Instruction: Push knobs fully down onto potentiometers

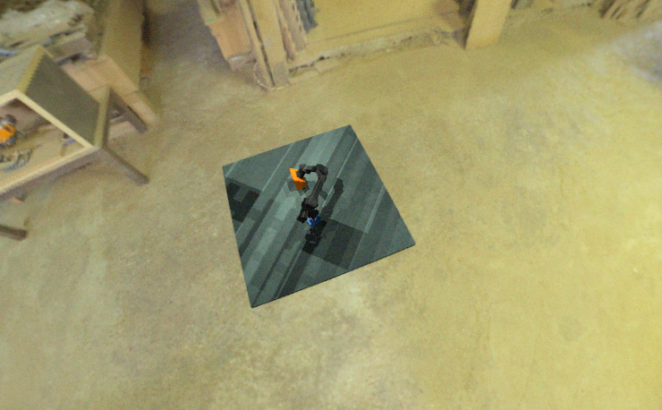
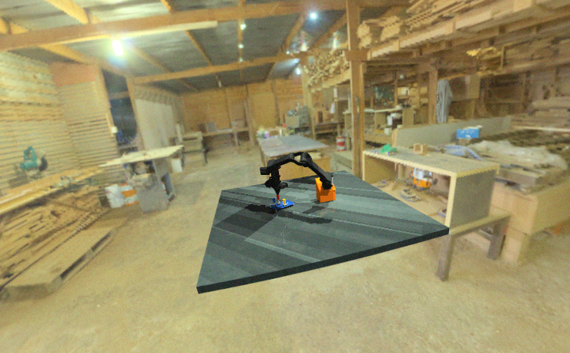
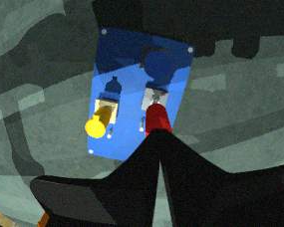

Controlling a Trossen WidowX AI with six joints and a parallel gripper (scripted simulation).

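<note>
The red knob lies 20 mm below my gripper tip. Also, from my gripper tip: yellow knob 40 mm behind, 40 mm to the left, 40 mm below.
</note>
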